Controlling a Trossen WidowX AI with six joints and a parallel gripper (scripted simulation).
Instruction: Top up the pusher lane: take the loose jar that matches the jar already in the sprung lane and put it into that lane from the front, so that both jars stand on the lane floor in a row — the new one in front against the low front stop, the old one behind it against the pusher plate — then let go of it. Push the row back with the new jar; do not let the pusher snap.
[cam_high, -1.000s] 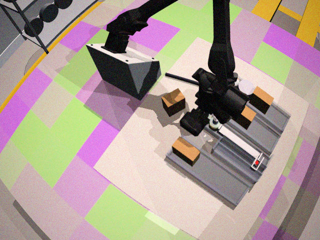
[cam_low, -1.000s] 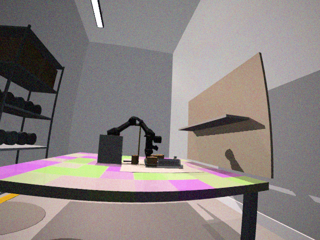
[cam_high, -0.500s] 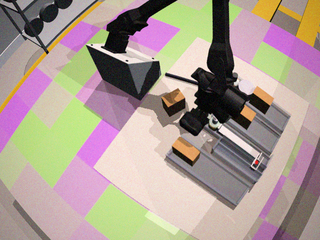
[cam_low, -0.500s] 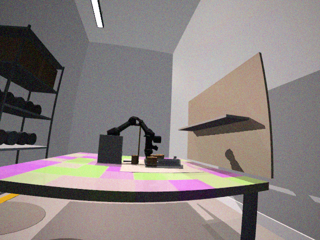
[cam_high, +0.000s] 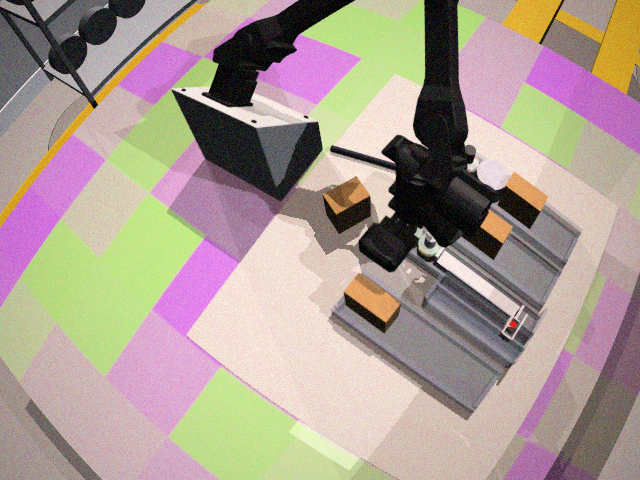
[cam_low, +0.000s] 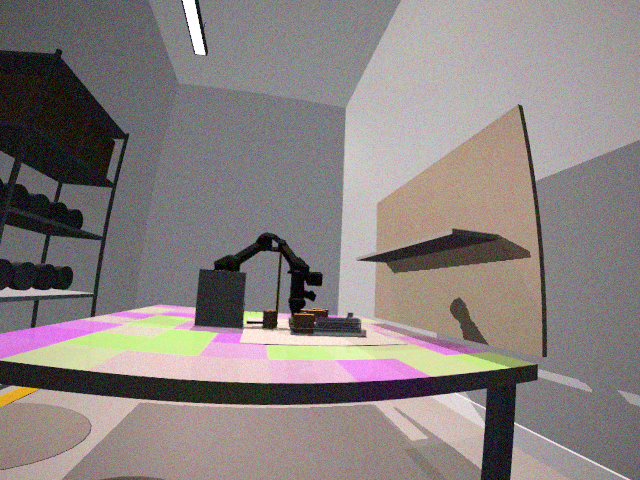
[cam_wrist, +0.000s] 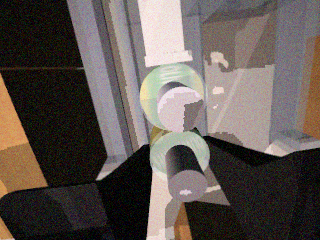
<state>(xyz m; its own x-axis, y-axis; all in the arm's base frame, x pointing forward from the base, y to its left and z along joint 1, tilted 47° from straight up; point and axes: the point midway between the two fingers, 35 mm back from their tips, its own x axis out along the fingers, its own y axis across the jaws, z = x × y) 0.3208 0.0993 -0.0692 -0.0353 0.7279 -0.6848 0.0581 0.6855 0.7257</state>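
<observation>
The dark rod lies 14 cm behind my gripper tip, 9 cm to the left of it and 2 cm below it. Also, from my gripper tip: red marker: 22 cm ahead, 5 cm to the right, 4 cm above.
</observation>
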